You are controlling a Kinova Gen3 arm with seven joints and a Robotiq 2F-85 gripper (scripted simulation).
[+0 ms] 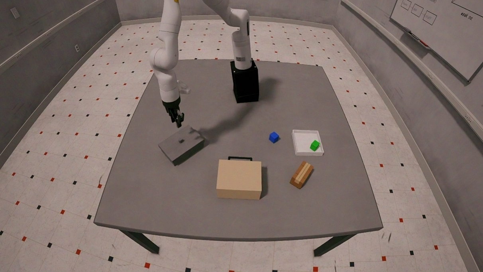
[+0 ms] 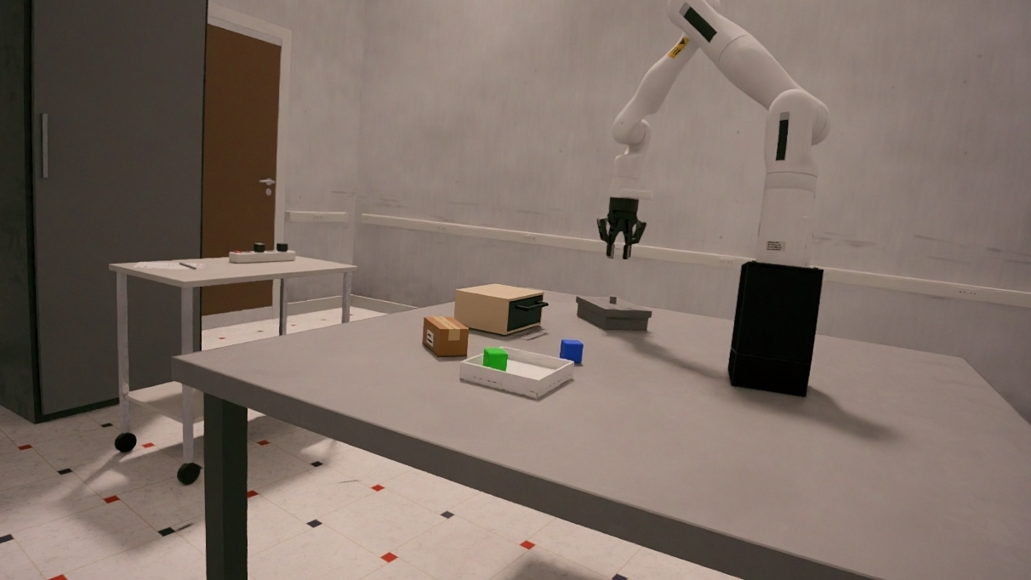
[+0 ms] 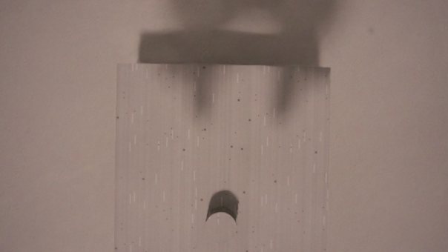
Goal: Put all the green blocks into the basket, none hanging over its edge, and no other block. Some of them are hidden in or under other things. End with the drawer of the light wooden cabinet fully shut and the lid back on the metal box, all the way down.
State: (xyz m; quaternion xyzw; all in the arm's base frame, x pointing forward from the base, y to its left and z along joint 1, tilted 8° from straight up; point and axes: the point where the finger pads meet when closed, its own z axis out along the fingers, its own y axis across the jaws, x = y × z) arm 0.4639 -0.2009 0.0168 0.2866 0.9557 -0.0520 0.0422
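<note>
Right now my hand is 140 mm above the lid. Round my hand: light wooden cabinet (310 mm to the left, 150 mm below, 120 mm ahead); then metal box (160 mm below); then drawer (310 mm to the left, 150 mm below, 110 mm ahead).
</note>
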